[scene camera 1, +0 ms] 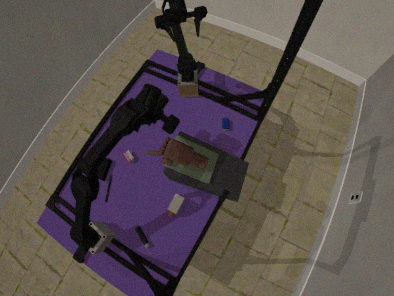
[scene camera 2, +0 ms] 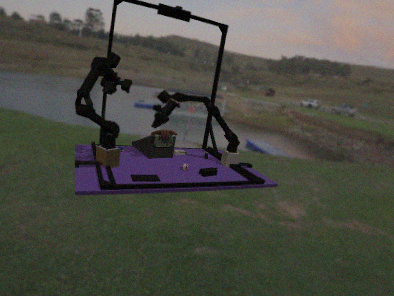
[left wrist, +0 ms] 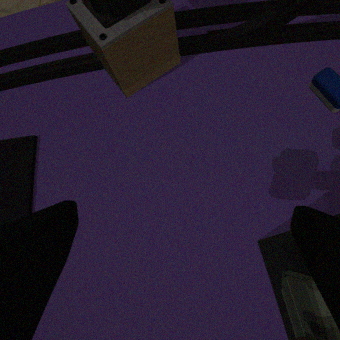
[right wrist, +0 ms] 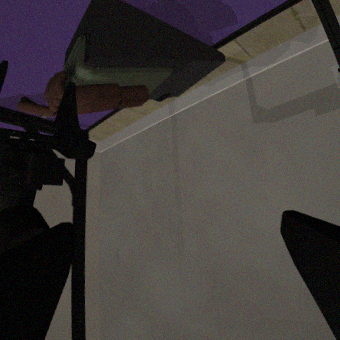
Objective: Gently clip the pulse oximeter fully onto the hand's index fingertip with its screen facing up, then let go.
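Seen in the pictures: left gripper, fingertip midpoint: [scene camera 1: 164,111] [scene camera 2: 153,127] [left wrist: 186,214] [right wrist: 41,71]; right gripper, fingertip midpoint: [scene camera 1: 186,39] [scene camera 2: 122,91] [right wrist: 178,227]; left arm's base, link origin: [scene camera 1: 91,237] [scene camera 2: 231,151]; right arm's base, link origin: [scene camera 1: 187,76] [scene camera 2: 108,146] [left wrist: 115,0].
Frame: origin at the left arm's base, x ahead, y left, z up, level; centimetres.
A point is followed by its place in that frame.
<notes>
A small blue block with a pale base [scene camera 1: 226,123] @[x 78.8, y -15.3, z -7.3 cm] [left wrist: 327,86] @[x 78.6, y -13.6, z -7.4 cm], possibly the pulse oximeter, lies on the purple mat beyond the hand stand; its screen cannot be made out. The brown hand [scene camera 1: 185,154] @[x 51.7, y -12.3, z 7.4 cm] [scene camera 2: 165,133] @[x 50.2, y -2.3, z 8.2 cm] [right wrist: 95,99] @[x 53.9, y -8.9, z 8.6 cm] rests on the grey stand [scene camera 1: 232,175] @[x 58.5, y -31.8, z -5.7 cm] [scene camera 2: 150,148] @[x 58.7, y -3.7, z -3.3 cm] [right wrist: 135,40] @[x 61.3, y -11.2, z -1.8 cm]. One finger [scene camera 1: 155,153] [right wrist: 32,106] sticks out from it. My left gripper [scene camera 2: 157,123] @[x 60.1, y 4.0, z 12.8 cm] [left wrist: 186,214] @[x 60.1, y 4.0, z 12.8 cm] is open and empty, pointing down above the mat near the hand. My right gripper [scene camera 2: 128,86] [right wrist: 178,227] @[x 81.2, y 6.8, z 32.7 cm] is open and empty, raised high near its own base.
A pink-and-white item [scene camera 1: 129,156] @[x 37.9, y 13.2, z -7.4 cm] [scene camera 2: 185,167] @[x 38.8, y 16.5, z -8.2 cm] lies on the mat near the outstretched finger. A white box with an orange end [scene camera 1: 176,203] @[x 34.1, y -18.7, z -7.7 cm], a dark cylinder [scene camera 1: 142,236] @[x 13.1, y -15.4, z -8.1 cm], a thin dark rod [scene camera 1: 109,187] @[x 20.0, y 12.5, z -9.9 cm] and a black box [scene camera 1: 104,170] @[x 24.9, y 18.9, z -7.1 cm] [scene camera 2: 208,172] @[x 26.1, y 24.2, z -7.9 cm] lie around. A black frame borders the mat.
</notes>
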